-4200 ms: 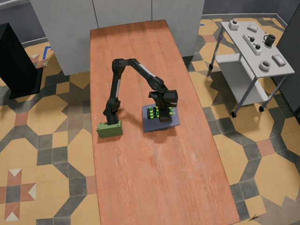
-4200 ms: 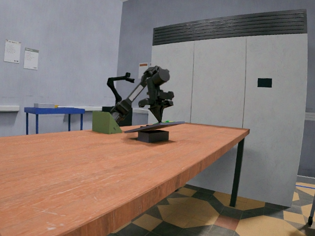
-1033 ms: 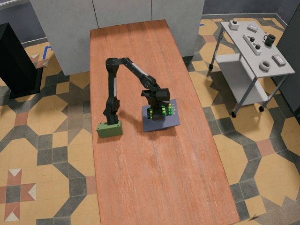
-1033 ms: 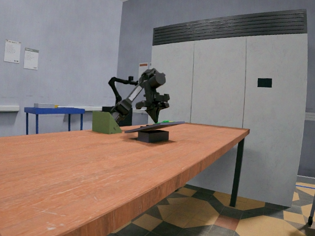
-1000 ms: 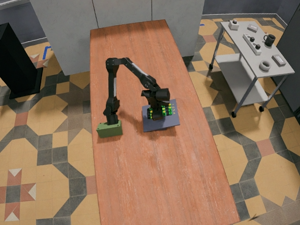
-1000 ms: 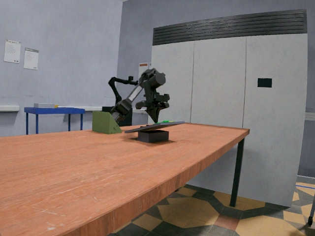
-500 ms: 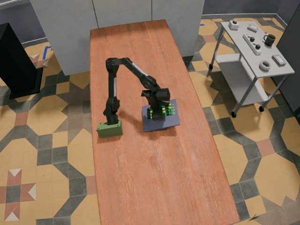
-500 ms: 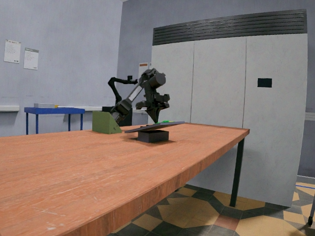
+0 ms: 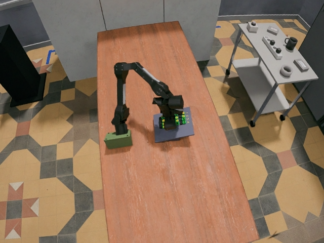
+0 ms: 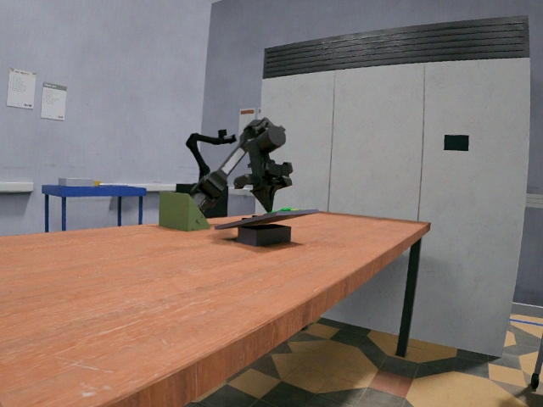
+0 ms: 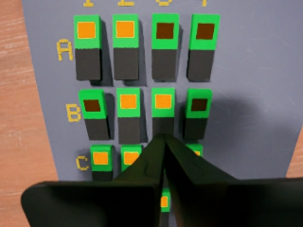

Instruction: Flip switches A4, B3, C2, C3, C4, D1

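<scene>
Right now my hand is 10 mm past the switch C3 and 40 mm above it. From my hand the other things lie so: switch C2 (10 mm behind, 20 mm to the left, 40 mm below); then switch B3 (30 mm ahead, 30 mm below); then switch B2 (30 mm ahead, 20 mm to the left, 30 mm below).
</scene>
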